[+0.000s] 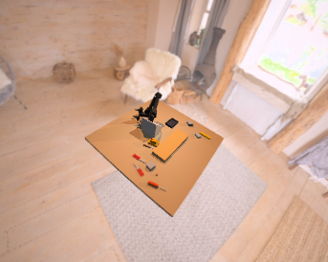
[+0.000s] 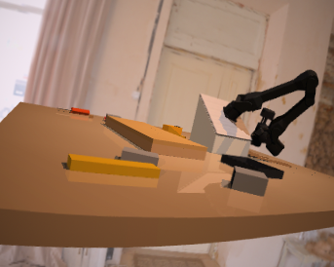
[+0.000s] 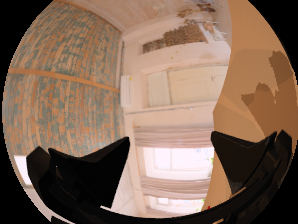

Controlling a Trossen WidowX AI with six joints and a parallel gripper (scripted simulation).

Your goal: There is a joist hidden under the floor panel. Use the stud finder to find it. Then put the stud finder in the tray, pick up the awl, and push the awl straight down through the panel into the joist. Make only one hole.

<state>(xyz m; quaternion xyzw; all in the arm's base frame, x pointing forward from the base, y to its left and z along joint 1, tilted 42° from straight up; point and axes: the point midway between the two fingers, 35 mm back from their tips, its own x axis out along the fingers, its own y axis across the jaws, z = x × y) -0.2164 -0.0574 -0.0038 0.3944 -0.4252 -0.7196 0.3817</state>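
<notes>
My gripper tip is 42 cm to the right of the black tray, 34 cm short of it and 15 cm above it. From my gripper tip the other things lie so: stud finder 42 cm ahead, 12 cm below, 4 cm to the right; yellow bar 79 cm ahead, 62 cm to the left, 16 cm below; awl 45 cm ahead, 16 cm below, 12 cm to the right.
</notes>
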